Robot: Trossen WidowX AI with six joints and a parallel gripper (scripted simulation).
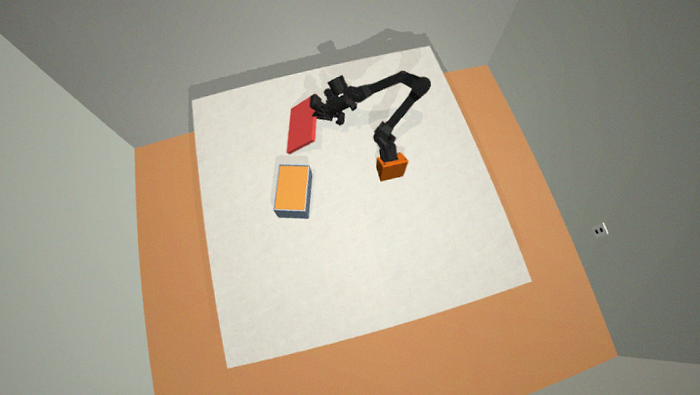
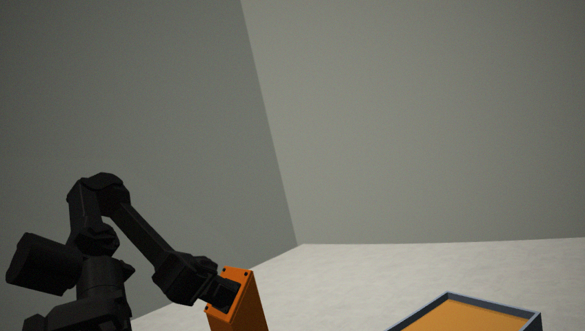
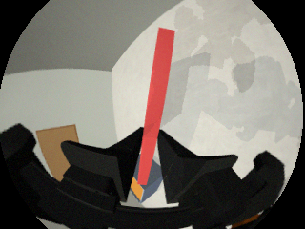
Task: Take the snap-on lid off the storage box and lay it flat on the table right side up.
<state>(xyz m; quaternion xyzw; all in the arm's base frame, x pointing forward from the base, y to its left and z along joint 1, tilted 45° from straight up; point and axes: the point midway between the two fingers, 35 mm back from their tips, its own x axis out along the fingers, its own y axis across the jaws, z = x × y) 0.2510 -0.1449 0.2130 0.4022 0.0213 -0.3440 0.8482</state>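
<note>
Right now my gripper tip is 60 mm short of the red lid, 50 mm above it and 10 mm to the left of it. Round my gripper tip: storage box 300 mm to the left, 140 mm ahead, 70 mm below.
</note>
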